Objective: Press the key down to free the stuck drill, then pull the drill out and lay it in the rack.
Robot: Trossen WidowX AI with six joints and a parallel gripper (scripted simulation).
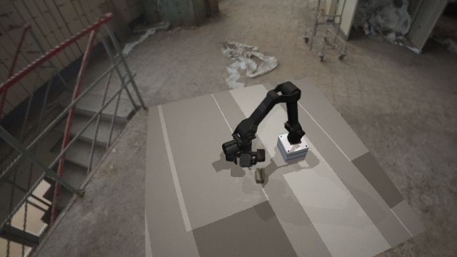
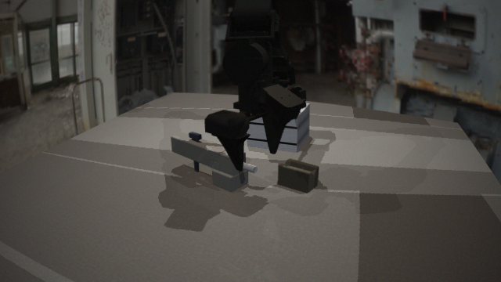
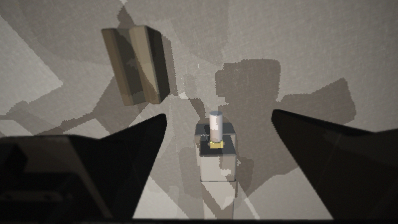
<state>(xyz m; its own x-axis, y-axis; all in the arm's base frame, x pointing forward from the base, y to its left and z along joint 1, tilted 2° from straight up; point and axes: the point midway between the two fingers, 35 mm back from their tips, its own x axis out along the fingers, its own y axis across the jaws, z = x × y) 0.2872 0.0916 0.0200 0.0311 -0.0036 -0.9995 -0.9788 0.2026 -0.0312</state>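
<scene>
The drill lies 1 cm behind my gripper tip, 7 cm to the right of it and 2 cm below it. Also, from my gripper tip: dark blue T-shaped key: 3 cm behind, 16 cm to the right, 1 cm below; then dark rack: 7 cm behind, 5 cm to the left, 5 cm below; then grey fixture block: 3 cm behind, 12 cm to the right, 2 cm below.
</scene>
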